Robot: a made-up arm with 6 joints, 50 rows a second.
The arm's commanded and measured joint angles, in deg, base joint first. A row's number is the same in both.
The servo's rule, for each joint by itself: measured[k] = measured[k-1] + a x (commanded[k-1-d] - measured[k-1]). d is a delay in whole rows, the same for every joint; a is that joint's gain. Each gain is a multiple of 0.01, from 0.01 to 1. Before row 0 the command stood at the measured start. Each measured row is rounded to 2 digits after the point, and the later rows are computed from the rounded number. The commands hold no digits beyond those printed.
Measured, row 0:
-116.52, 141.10, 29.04, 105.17, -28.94, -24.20
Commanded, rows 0 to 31:
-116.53, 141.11, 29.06, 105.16, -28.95, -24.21
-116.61, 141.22, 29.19, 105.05, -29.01, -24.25
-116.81, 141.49, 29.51, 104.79, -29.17, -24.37
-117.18, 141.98, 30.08, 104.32, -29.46, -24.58
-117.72, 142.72, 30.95, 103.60, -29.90, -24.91
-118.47, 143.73, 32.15, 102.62, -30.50, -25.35
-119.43, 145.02, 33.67, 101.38, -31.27, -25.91
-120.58, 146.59, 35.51, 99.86, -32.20, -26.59
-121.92, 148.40, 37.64, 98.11, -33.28, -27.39
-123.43, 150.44, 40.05, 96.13, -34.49, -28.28
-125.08, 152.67, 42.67, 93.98, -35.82, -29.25
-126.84, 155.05, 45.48, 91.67, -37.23, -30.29
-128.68, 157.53, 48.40, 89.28, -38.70, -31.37
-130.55, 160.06, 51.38, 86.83, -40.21, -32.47
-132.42, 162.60, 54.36, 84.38, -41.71, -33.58
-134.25, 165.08, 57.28, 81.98, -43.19, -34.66
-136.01, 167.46, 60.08, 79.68, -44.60, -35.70
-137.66, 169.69, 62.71, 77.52, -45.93, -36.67
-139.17, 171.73, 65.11, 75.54, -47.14, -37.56
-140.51, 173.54, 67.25, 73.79, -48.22, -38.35
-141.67, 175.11, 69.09, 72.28, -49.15, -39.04
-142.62, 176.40, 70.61, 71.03, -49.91, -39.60
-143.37, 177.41, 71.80, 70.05, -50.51, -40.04
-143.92, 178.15, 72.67, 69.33, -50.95, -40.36
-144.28, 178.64, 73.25, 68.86, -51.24, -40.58
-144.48, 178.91, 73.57, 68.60, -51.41, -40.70
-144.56, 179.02, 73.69, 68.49, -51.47, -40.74
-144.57, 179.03, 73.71, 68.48, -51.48, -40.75
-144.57, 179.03, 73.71, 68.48, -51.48, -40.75
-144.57, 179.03, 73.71, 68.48, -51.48, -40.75
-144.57, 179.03, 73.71, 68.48, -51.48, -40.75
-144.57, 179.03, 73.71, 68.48, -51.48, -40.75
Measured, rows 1 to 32:
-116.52, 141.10, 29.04, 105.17, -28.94, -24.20
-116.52, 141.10, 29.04, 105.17, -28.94, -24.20
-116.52, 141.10, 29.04, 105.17, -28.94, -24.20
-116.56, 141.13, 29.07, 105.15, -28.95, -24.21
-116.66, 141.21, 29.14, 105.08, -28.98, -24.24
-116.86, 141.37, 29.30, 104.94, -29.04, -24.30
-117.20, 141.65, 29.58, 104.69, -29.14, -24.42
-117.70, 142.09, 30.02, 104.30, -29.30, -24.60
-118.37, 142.71, 30.64, 103.75, -29.54, -24.85
-119.23, 143.52, 31.47, 103.01, -29.86, -25.18
-120.28, 144.54, 32.52, 102.08, -30.27, -25.60
-121.51, 145.78, 33.80, 100.95, -30.78, -26.11
-122.90, 147.23, 35.31, 99.63, -31.38, -26.71
-124.44, 148.87, 37.04, 98.12, -32.08, -27.39
-126.09, 150.69, 38.97, 96.44, -32.87, -28.15
-127.83, 152.66, 41.08, 94.61, -33.75, -28.97
-129.62, 154.75, 43.34, 92.67, -34.71, -29.85
-131.43, 156.92, 45.71, 90.64, -35.73, -30.76
-133.22, 159.13, 48.15, 88.56, -36.79, -31.70
-134.95, 161.35, 50.63, 86.46, -37.89, -32.64
-136.60, 163.53, 53.09, 84.39, -39.00, -33.57
-138.12, 165.63, 55.50, 82.38, -40.11, -34.48
-139.50, 167.62, 57.81, 80.46, -41.19, -35.35
-140.72, 169.46, 59.99, 78.67, -42.24, -36.16
-141.75, 171.13, 62.00, 77.03, -43.23, -36.90
-142.60, 172.60, 63.81, 75.57, -44.16, -37.56
-143.26, 173.87, 65.41, 74.30, -45.01, -38.13
-143.74, 174.93, 66.80, 73.22, -45.78, -38.62
-144.06, 175.79, 67.97, 72.32, -46.46, -39.02
-144.26, 176.47, 68.95, 71.59, -47.06, -39.35
-144.38, 177.01, 69.76, 71.00, -47.59, -39.62
-144.45, 177.43, 70.43, 70.52, -48.06, -39.83
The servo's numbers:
d 2
a 0.39 0.21 0.17 0.19 0.12 0.19

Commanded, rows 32 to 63:
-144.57, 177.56, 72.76, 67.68, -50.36, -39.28
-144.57, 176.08, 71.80, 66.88, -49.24, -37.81
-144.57, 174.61, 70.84, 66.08, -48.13, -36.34
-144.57, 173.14, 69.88, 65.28, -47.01, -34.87
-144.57, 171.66, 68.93, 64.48, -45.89, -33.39
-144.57, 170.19, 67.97, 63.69, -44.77, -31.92
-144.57, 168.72, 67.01, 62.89, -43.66, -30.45
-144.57, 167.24, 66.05, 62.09, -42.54, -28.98
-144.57, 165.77, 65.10, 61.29, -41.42, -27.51
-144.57, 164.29, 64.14, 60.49, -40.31, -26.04
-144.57, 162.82, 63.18, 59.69, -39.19, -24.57
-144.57, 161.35, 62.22, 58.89, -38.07, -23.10
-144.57, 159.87, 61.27, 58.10, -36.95, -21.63
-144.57, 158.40, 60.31, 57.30, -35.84, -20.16
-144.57, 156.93, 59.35, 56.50, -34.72, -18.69
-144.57, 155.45, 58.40, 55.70, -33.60, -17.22
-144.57, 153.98, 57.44, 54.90, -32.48, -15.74
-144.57, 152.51, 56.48, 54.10, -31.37, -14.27
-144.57, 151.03, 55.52, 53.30, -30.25, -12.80
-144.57, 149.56, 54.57, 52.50, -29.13, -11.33
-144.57, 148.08, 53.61, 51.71, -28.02, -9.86
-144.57, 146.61, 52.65, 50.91, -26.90, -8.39
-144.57, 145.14, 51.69, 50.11, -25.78, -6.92
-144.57, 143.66, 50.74, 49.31, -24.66, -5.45
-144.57, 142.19, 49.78, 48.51, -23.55, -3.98
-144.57, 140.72, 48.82, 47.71, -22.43, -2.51
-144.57, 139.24, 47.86, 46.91, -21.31, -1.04
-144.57, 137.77, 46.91, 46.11, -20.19, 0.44
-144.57, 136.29, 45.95, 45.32, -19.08, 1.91
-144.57, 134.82, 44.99, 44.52, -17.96, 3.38
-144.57, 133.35, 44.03, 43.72, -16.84, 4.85
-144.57, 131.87, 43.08, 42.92, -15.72, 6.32
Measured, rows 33 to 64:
-144.50, 177.77, 70.99, 70.13, -48.47, -40.00
-144.53, 178.03, 71.45, 69.82, -48.83, -40.14
-144.55, 177.93, 71.67, 69.41, -49.01, -39.98
-144.56, 177.54, 71.69, 68.93, -49.04, -39.57
-144.56, 176.92, 71.55, 68.39, -48.93, -38.96
-144.56, 176.13, 71.27, 67.80, -48.70, -38.18
-144.56, 175.19, 70.87, 67.17, -48.36, -37.27
-144.56, 174.14, 70.38, 66.51, -47.93, -36.25
-144.56, 173.00, 69.81, 65.82, -47.42, -35.15
-144.56, 171.79, 69.17, 65.11, -46.83, -33.98
-144.56, 170.53, 68.48, 64.38, -46.18, -32.75
-144.56, 169.22, 67.74, 63.64, -45.48, -31.48
-144.56, 167.88, 66.96, 62.89, -44.73, -30.17
-144.56, 166.51, 66.15, 62.13, -43.93, -28.83
-144.56, 165.12, 65.32, 61.36, -43.09, -27.46
-144.56, 163.71, 64.47, 60.59, -42.22, -26.07
-144.56, 162.29, 63.60, 59.81, -41.32, -24.67
-144.56, 160.85, 62.72, 59.03, -40.39, -23.25
-144.56, 159.41, 61.82, 58.25, -39.44, -21.82
-144.56, 157.96, 60.91, 57.46, -38.47, -20.39
-144.56, 156.50, 59.99, 56.67, -37.48, -18.95
-144.56, 155.04, 59.07, 55.88, -36.48, -17.50
-144.56, 153.58, 58.14, 55.09, -35.46, -16.05
-144.56, 152.12, 57.21, 54.30, -34.43, -14.59
-144.56, 150.65, 56.27, 53.50, -33.39, -13.13
-144.56, 149.18, 55.33, 52.70, -32.34, -11.67
-144.56, 147.71, 54.39, 51.90, -31.29, -10.21
-144.56, 146.24, 53.44, 51.10, -30.23, -8.75
-144.56, 144.77, 52.49, 50.30, -29.16, -7.29
-144.56, 143.30, 51.54, 49.50, -28.08, -5.82
-144.56, 141.83, 50.59, 48.71, -27.00, -4.35
-144.56, 140.36, 49.64, 47.91, -25.92, -2.88

